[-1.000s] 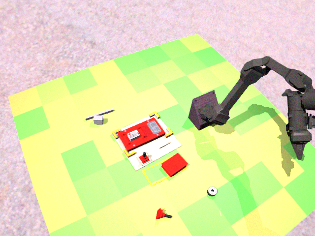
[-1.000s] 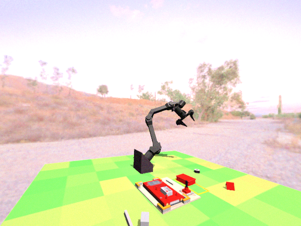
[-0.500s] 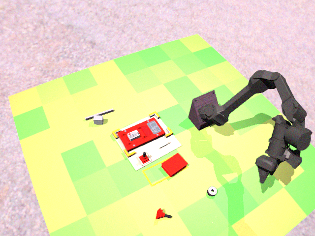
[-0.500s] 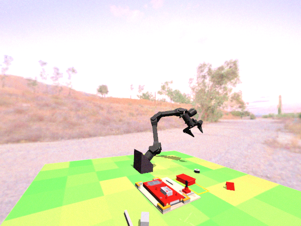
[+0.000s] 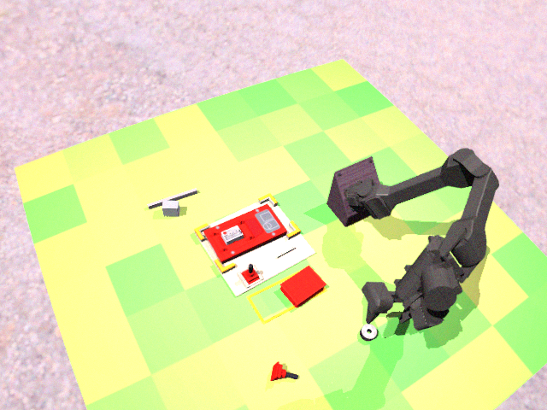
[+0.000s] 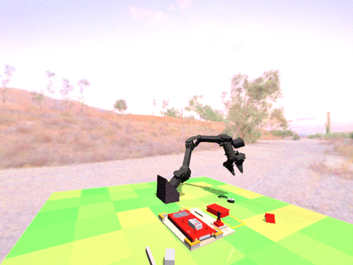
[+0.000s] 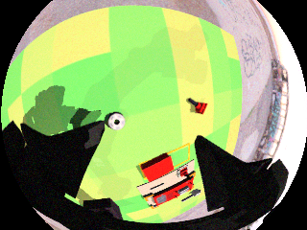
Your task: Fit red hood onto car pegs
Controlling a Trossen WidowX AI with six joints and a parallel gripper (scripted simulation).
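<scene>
Right now my gripper tip is 30 mm short of the hood, 220 mm to the left of it and 160 mm above it. From my gripper tip the other things lie so: grey engine block: 110 mm ahead, 430 mm to the right, 150 mm below; white jig: 70 mm ahead, 410 mm to the right, 160 mm below.
</scene>
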